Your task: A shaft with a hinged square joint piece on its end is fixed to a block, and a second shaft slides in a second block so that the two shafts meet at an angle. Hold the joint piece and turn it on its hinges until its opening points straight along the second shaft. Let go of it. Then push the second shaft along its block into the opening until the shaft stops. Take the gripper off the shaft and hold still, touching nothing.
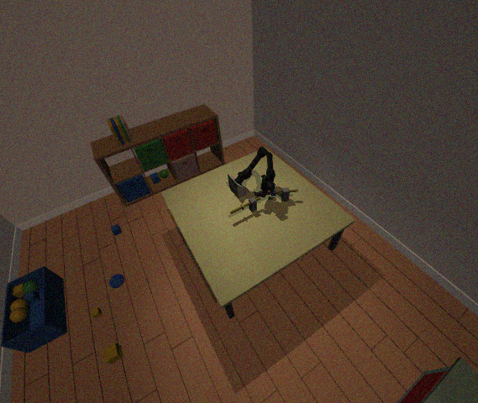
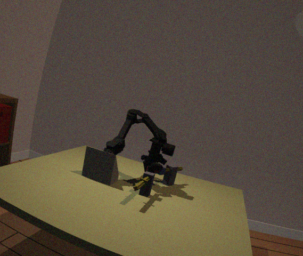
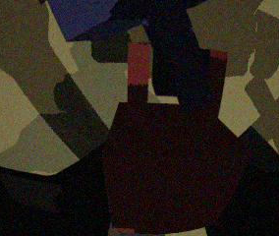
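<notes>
Now: gripper tip 4 cm below the red joint piece, 1 cm to the right of it and 1 cm short of it.
</notes>
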